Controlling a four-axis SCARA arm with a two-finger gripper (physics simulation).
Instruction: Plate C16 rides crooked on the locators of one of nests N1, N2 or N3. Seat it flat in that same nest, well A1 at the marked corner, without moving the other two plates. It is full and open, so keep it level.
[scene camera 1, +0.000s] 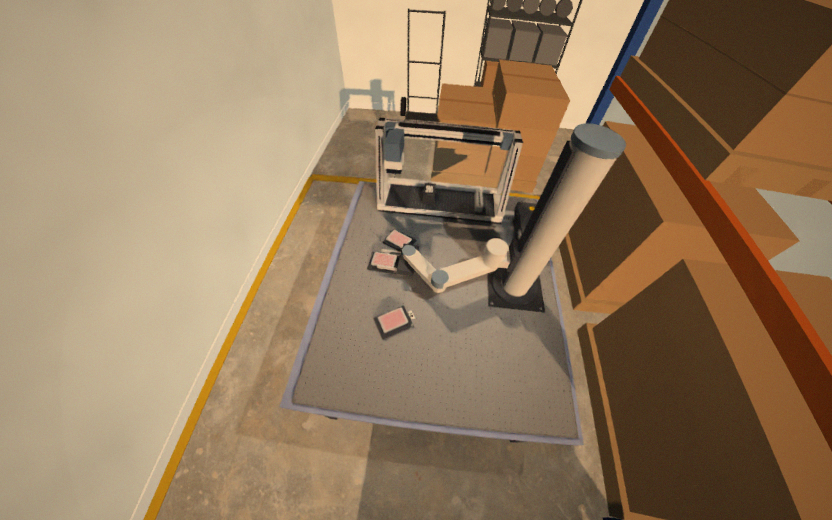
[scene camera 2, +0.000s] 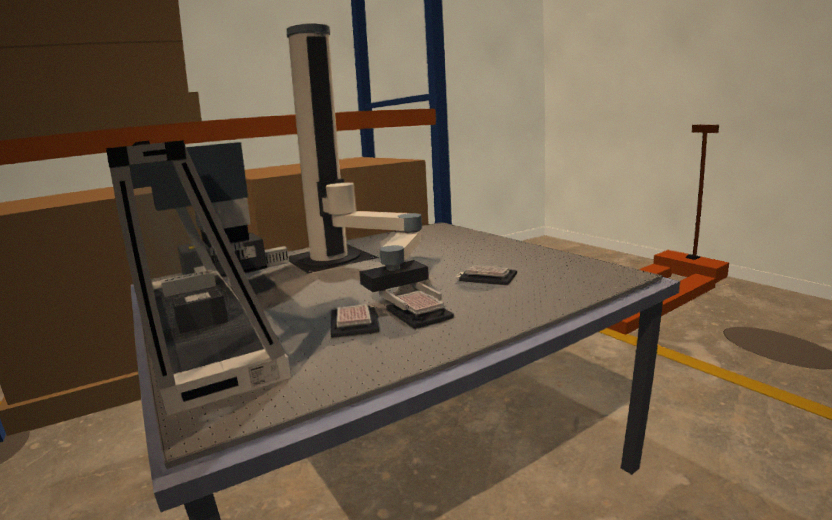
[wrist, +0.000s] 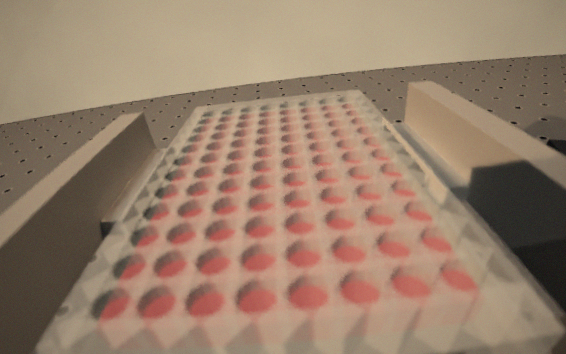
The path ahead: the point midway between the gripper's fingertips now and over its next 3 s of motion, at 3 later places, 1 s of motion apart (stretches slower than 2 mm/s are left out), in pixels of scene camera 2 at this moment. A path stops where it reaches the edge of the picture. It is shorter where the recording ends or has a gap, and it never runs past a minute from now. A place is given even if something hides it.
The gripper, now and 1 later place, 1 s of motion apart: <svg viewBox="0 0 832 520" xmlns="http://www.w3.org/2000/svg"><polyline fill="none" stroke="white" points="422,301 421,285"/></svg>
